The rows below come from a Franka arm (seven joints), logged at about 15 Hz.
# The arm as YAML. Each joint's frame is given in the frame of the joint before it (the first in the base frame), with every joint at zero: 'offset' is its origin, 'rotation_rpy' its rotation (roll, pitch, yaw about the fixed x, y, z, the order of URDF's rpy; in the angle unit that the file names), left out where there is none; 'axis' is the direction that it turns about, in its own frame. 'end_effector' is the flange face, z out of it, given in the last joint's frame.
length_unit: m
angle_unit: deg
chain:
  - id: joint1
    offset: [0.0, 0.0, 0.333]
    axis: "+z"
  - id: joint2
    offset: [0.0, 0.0, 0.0]
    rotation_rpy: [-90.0, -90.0, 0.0]
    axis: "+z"
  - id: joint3
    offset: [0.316, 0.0, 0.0]
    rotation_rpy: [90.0, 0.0, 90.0]
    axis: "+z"
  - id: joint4
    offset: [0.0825, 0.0, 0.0]
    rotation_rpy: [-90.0, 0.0, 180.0]
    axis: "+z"
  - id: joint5
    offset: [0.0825, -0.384, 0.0]
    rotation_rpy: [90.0, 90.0, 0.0]
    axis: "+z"
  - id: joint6
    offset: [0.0, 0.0, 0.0]
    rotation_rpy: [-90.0, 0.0, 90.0]
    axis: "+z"
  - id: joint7
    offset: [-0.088, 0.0, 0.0]
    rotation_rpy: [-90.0, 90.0, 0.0]
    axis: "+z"
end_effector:
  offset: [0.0, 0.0, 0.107]
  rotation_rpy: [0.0, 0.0, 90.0]
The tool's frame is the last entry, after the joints.
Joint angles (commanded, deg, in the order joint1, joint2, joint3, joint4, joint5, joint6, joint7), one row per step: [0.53 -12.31 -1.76 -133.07 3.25 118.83 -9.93]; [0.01 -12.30 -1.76 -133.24 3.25 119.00 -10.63]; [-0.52 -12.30 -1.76 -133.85 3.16 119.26 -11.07]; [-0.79 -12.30 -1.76 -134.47 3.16 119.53 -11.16]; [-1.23 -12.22 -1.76 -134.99 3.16 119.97 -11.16]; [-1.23 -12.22 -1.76 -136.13 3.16 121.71 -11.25]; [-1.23 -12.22 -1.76 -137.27 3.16 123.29 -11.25]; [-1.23 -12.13 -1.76 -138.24 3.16 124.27 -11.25]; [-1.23 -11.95 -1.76 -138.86 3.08 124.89 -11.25]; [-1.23 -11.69 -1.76 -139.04 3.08 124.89 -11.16]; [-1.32 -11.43 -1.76 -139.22 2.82 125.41 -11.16]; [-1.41 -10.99 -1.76 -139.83 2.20 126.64 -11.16]
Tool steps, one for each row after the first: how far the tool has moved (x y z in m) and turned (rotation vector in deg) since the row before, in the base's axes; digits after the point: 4 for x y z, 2 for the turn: [-0.0004 -0.0043 -0.0012 0.02 -0.03 0.17]; [-0.0022 -0.0043 -0.0045 -0.06 0.33 -0.05]; [-0.0022 -0.0021 -0.0045 0.01 0.35 -0.19]; [-0.0014 -0.0035 -0.0041 -0.01 0.16 -0.46]; [-0.0017 -0.0001 -0.0064 -0.08 -0.60 0.01]; [-0.0021 0.0000 -0.0066 -0.07 -0.43 -0.07]; [-0.0025 0.0000 -0.0068 -0.03 0.08 -0.04]; [-0.0016 0.0000 -0.0053 -0.08 0.19 0.02]; [-0.0006 0.0000 -0.0034 0.01 0.44 -0.09]; [0.0003 -0.0010 -0.0027 -0.23 -0.07 0.05]; [-0.0004 -0.0012 -0.0064 -0.54 -0.15 0.25]
